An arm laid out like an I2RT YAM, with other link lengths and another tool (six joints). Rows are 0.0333 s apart.
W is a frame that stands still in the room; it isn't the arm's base.
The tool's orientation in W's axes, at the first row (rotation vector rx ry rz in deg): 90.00, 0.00, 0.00
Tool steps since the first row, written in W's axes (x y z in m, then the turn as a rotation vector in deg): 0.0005, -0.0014, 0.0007, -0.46, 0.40, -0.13; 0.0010, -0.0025, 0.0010, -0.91, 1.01, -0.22; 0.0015, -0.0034, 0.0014, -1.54, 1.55, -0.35; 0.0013, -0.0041, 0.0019, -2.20, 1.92, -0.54; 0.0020, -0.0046, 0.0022, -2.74, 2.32, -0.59; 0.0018, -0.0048, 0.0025, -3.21, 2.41, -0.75; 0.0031, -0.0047, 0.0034, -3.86, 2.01, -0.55; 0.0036, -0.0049, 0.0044, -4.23, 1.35, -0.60; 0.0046, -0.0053, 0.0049, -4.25, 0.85, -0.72
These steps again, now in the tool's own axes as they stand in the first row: 0.0005, 0.0007, 0.0014, -0.46, -0.13, -0.40; 0.0010, 0.0010, 0.0025, -0.91, -0.22, -1.01; 0.0015, 0.0014, 0.0034, -1.54, -0.35, -1.55; 0.0013, 0.0019, 0.0041, -2.20, -0.54, -1.92; 0.0020, 0.0022, 0.0046, -2.74, -0.59, -2.32; 0.0018, 0.0025, 0.0048, -3.21, -0.75, -2.41; 0.0031, 0.0034, 0.0047, -3.86, -0.55, -2.01; 0.0036, 0.0044, 0.0049, -4.23, -0.60, -1.35; 0.0046, 0.0049, 0.0053, -4.25, -0.72, -0.85
